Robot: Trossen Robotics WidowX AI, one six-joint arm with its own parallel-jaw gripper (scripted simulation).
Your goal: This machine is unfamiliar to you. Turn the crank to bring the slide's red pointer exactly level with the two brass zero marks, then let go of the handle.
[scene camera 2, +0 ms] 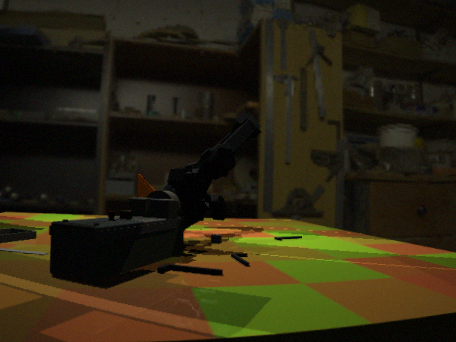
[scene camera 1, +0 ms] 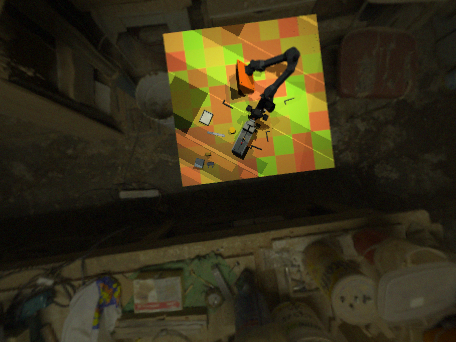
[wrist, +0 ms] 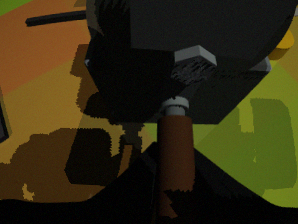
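Observation:
The gripper (scene camera 2: 172, 233) is visible in the scene, and the wrist view shows the gripper (wrist: 170, 149) too.

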